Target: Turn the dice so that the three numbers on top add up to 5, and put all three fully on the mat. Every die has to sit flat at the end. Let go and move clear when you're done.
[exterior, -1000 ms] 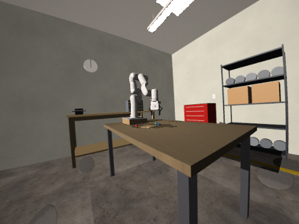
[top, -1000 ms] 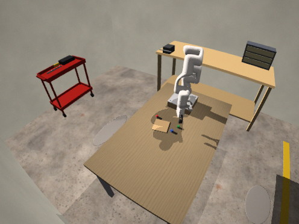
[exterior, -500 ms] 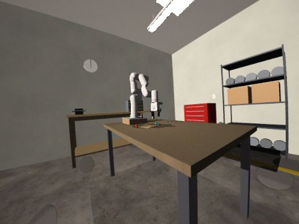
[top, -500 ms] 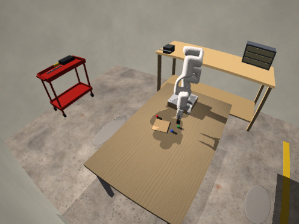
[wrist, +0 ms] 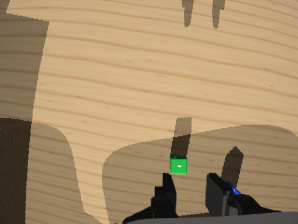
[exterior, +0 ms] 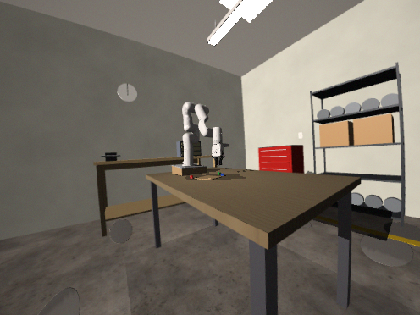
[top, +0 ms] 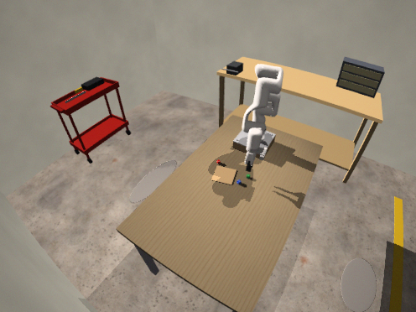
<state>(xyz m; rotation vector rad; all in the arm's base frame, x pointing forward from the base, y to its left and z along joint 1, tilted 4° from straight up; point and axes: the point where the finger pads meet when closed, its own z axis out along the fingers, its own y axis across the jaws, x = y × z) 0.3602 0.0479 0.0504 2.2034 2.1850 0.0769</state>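
My gripper is now 90 mm above the green die. From my hand the other things lie so: tan mat 40 mm ahead, 160 mm to the right, 100 mm below; then blue die 70 mm ahead, 40 mm to the right, 90 mm below; then red die 50 mm behind, 240 mm to the right, 90 mm below.
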